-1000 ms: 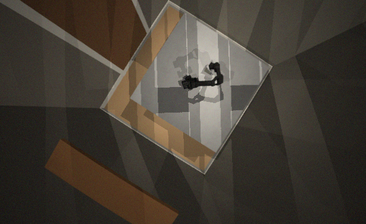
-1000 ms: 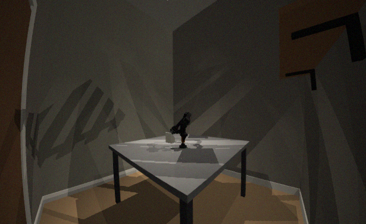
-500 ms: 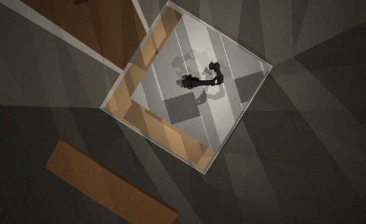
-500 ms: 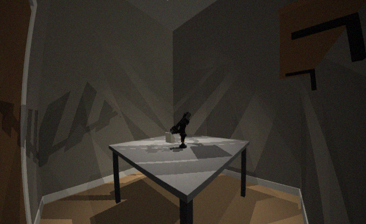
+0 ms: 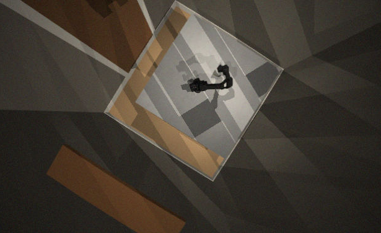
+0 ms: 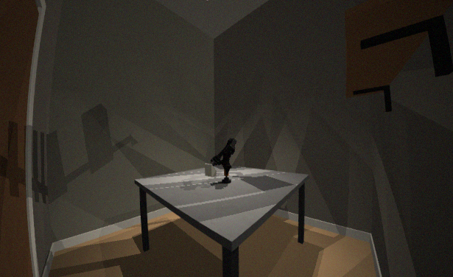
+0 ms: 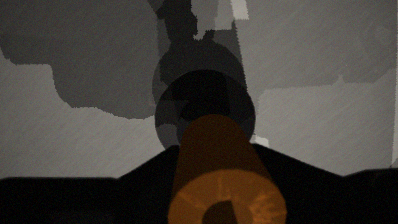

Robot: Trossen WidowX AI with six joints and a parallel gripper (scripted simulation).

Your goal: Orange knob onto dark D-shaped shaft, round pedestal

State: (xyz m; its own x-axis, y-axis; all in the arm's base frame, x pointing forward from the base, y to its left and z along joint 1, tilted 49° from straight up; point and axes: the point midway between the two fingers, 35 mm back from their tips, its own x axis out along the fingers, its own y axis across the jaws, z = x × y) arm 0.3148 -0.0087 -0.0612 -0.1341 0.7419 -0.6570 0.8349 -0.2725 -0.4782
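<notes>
The orange knob lies 20 mm above my gripper tip. From my gripper tip the other things lie so: dark round pedestal: 40 mm below.
</notes>
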